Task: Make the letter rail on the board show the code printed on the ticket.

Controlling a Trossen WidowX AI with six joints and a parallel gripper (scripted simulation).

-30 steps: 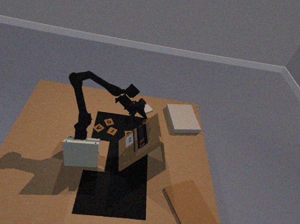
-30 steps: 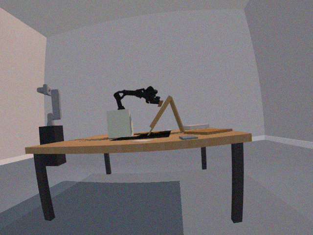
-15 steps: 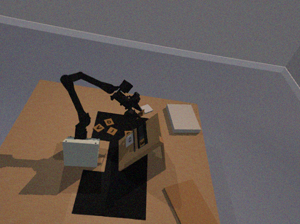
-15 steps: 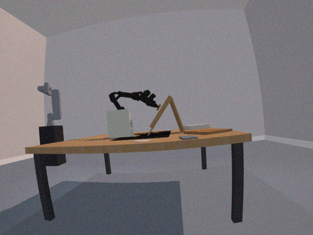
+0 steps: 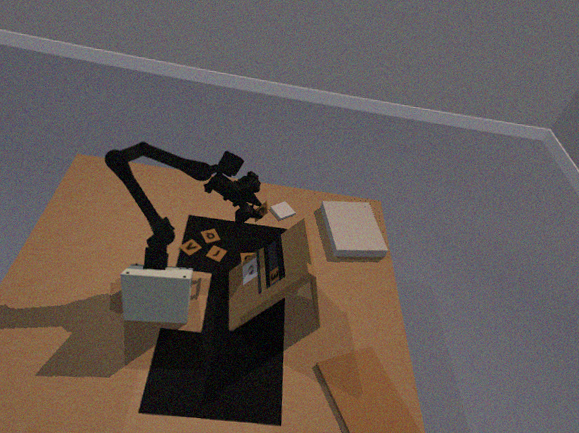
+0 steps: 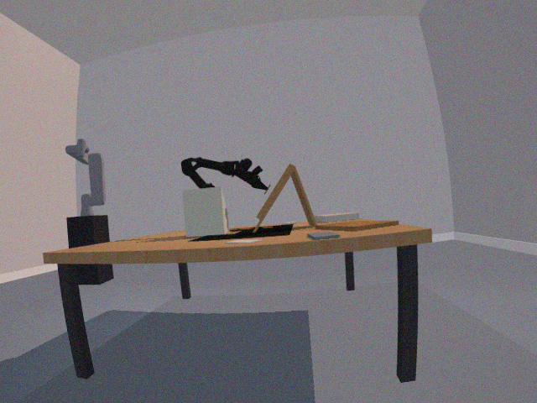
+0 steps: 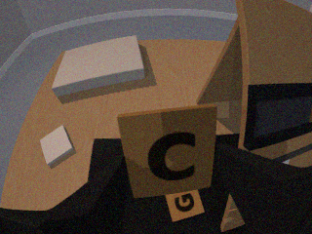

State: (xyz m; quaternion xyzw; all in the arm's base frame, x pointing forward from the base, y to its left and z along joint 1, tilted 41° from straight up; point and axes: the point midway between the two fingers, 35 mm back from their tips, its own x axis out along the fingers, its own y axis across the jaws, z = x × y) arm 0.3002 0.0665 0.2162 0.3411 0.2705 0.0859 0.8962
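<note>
Right now the white ticket is 15 cm to the right of my gripper tip, 12 cm below it and 3 cm behind it. The rest, counted from my gripper tip: letter tile (21 cm below, 3 cm to the right, 2 cm behind); then black mat (22 cm to the right, 21 cm below, 13 cm behind); then small white pad (24 cm to the left, 21 cm below, 14 cm ahead).
</note>
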